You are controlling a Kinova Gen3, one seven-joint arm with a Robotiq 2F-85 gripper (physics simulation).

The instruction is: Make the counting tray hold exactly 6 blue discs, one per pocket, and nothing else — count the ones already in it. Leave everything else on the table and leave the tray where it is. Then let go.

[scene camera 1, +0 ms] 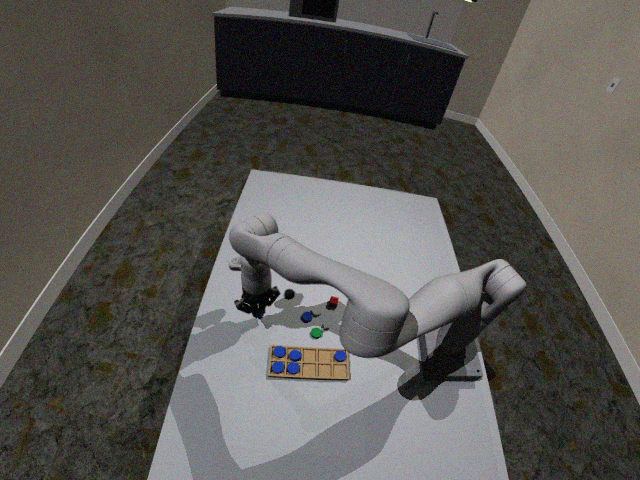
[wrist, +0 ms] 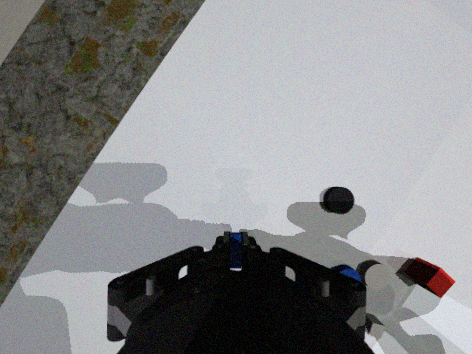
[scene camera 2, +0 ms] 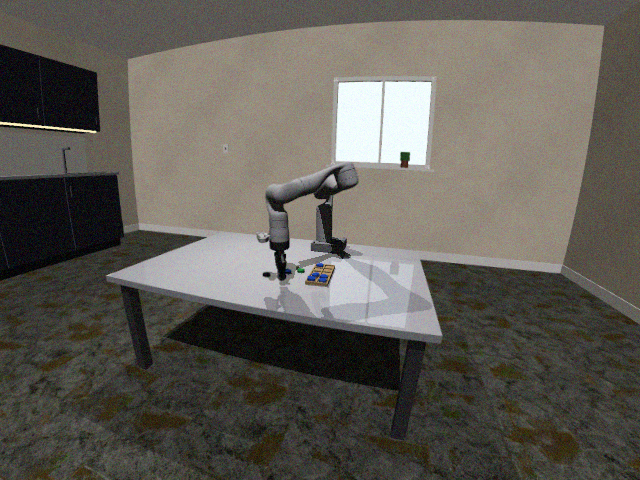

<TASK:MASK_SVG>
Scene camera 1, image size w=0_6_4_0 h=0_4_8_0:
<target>my gripper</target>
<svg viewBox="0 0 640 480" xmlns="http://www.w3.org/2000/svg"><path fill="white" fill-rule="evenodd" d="M277 286L273 288L270 286L265 293L254 295L246 292L242 287L242 299L235 300L234 303L238 310L247 314L252 312L253 317L258 318L257 308L260 309L262 316L264 316L266 306L271 306L280 295Z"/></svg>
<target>wooden counting tray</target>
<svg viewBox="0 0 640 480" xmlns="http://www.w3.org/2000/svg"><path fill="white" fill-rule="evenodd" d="M268 377L349 380L348 351L345 349L282 346L285 349L285 355L278 358L274 355L274 348L281 345L271 345ZM289 363L295 362L298 364L299 370L296 374L290 374L287 371ZM278 361L283 364L284 369L282 373L276 374L272 371L272 364ZM338 350L342 350L346 354L346 358L342 362L338 362L334 358ZM289 353L292 350L298 350L301 353L300 360L290 360Z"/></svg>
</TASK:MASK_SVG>
